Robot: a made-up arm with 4 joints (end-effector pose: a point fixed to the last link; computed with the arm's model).
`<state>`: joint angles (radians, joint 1 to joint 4).
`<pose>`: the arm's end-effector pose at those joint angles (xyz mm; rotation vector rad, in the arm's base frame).
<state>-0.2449 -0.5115 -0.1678 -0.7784</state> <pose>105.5 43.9 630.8 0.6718 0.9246 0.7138</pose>
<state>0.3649 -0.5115 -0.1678 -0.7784</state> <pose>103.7 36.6 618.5 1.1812 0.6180 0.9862</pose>
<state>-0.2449 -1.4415 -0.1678 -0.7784</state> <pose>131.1 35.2 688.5 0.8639 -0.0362 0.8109</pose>
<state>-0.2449 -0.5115 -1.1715 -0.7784</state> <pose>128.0 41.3 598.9 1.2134 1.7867 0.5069</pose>
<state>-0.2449 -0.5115 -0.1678 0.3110</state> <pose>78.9 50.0 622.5 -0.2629 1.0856 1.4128</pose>
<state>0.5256 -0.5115 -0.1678 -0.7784</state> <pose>103.4 36.0 614.7 1.3117 0.5243 1.0519</pose>
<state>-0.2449 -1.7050 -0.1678 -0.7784</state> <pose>129.3 26.8 705.0 0.8954 -0.3136 0.8163</pose>
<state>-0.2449 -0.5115 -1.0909 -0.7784</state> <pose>127.5 41.2 602.1 1.1708 1.7179 0.5302</pose>
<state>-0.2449 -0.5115 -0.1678 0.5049</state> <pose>74.5 47.8 620.3 -0.4462 1.0923 1.5208</pose>
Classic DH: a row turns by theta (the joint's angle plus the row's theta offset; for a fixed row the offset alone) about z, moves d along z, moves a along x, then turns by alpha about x. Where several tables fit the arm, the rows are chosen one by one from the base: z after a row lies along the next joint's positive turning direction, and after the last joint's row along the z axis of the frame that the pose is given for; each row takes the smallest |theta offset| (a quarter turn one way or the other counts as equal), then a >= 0, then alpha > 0; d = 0 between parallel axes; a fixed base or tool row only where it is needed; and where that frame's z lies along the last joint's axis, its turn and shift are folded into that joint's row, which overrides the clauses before.
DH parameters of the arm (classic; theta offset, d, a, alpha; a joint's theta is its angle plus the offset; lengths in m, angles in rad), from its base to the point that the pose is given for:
base (fixed): 1.4461 0.6193 0.0726 1.6374
joint 1: -0.9238 0.0382 -0.0801 -2.2485
joint 2: 0.9903 -0.1035 0.0721 -2.3332
joint 3: -0.6653 -0.071 -0.0133 1.3161
joint 4: -0.7564 0.0222 0.0229 1.4174
tool (fixed): -0.8648 0.0155 0 0

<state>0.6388 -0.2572 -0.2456 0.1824</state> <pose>68.9 49.9 600.5 0.4279 0.6020 1.8053</pose>
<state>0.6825 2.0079 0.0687 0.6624</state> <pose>7.1 -73.9 601.0 0.6883 -1.3040 -1.8731</pose>
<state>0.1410 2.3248 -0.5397 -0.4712</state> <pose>11.1 -73.9 654.5 0.5581 -2.5073 0.1476</pose>
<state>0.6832 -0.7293 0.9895 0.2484</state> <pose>77.9 72.0 609.4 -0.0617 -0.2691 0.5305</pose>
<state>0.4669 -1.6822 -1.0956 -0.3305</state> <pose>145.5 -26.9 664.5 1.3862 -0.1448 1.6040</pose>
